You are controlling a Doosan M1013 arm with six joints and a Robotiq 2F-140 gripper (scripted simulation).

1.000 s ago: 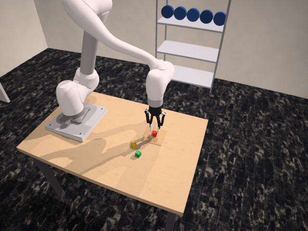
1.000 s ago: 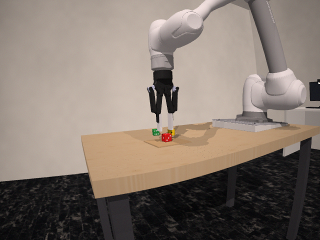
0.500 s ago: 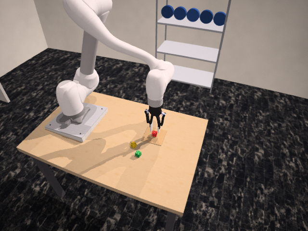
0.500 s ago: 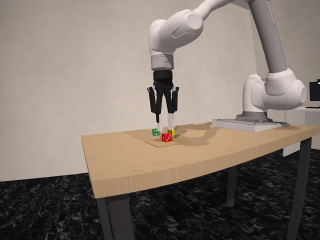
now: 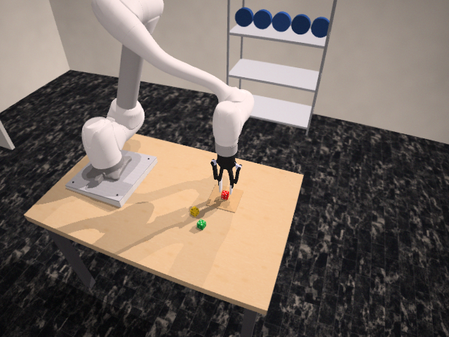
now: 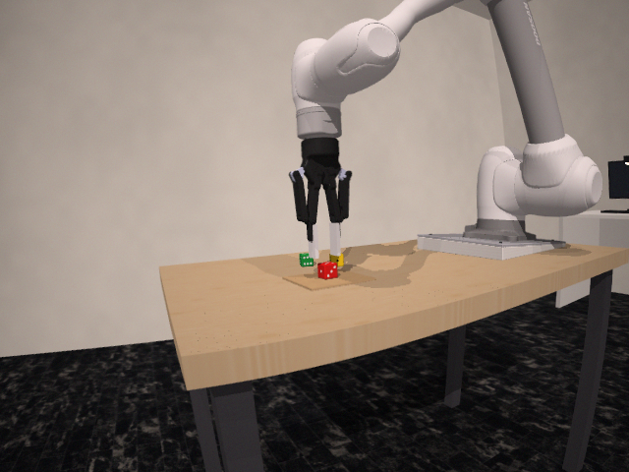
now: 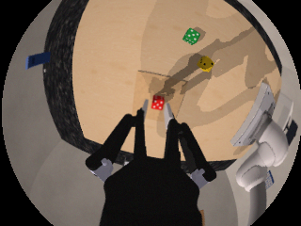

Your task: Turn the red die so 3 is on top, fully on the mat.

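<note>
The red die lies 60 mm below my hand. From my hand the other things lie so: mat 80 mm below; then green die 70 mm behind, 180 mm to the right, 60 mm below; then yellow die 120 mm behind, 120 mm to the right, 60 mm below.
</note>
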